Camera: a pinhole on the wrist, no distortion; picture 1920 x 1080 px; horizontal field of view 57.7 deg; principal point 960.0 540.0 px. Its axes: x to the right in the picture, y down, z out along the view. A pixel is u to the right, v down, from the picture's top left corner.
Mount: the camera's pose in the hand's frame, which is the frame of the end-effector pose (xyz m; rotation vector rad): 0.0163 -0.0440 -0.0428 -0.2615 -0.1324 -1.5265
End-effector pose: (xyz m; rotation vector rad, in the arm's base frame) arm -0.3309 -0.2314 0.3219 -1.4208 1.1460 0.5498
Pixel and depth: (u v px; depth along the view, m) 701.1 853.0 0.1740
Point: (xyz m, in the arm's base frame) -0.2957 -0.1385 0.2335
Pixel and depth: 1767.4 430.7 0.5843
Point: -0.0098 0.2847 0.2370
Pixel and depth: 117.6 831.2 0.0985
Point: -0.3278 -0.2032 0.2679
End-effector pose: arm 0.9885 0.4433 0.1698 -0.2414 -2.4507 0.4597
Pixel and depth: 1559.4 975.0 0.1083
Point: 0.9013 0.3916 0.1680
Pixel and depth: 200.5 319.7 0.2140
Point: 0.9055 0.4972 0.0267
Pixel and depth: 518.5 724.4 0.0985
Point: 0.9350 0.4452 0.1525
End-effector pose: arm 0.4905 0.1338 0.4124 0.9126 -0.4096 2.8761
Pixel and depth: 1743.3 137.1 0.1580
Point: 0.5790 0.1679 0.5286
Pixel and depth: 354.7 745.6 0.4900
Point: 0.5748 -0.2081 0.7181
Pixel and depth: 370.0 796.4 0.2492
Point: 0.5132 -0.0113 0.5655
